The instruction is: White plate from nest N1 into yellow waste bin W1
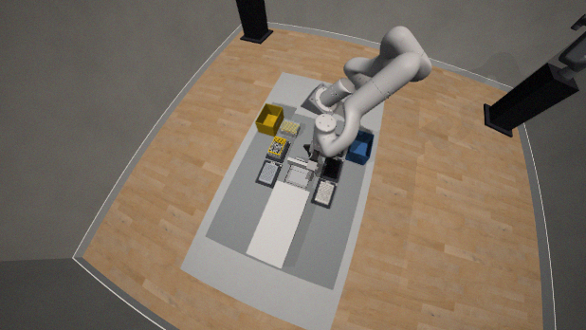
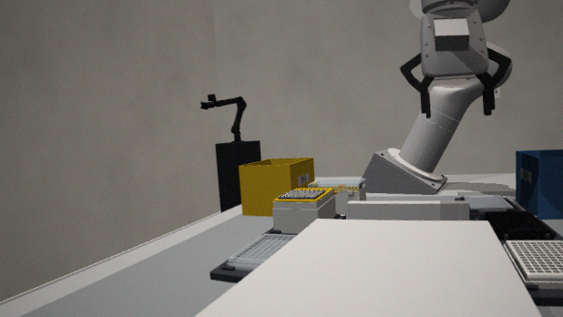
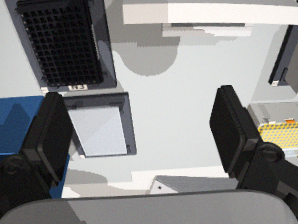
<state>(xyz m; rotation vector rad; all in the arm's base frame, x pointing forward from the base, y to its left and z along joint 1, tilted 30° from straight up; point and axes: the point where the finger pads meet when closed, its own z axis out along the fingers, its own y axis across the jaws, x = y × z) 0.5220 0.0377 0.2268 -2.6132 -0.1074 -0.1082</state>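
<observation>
Right now my hand is 110 mm short of the white plate, 110 mm to the right of it and 190 mm above it. Also, from my hand: black plate (60 mm behind, 90 mm to the left, 190 mm below); yellow-rimmed tip box (30 mm behind, 290 mm to the right, 160 mm below); long white cooler (260 mm ahead, 60 mm to the right, 180 mm below).
</observation>
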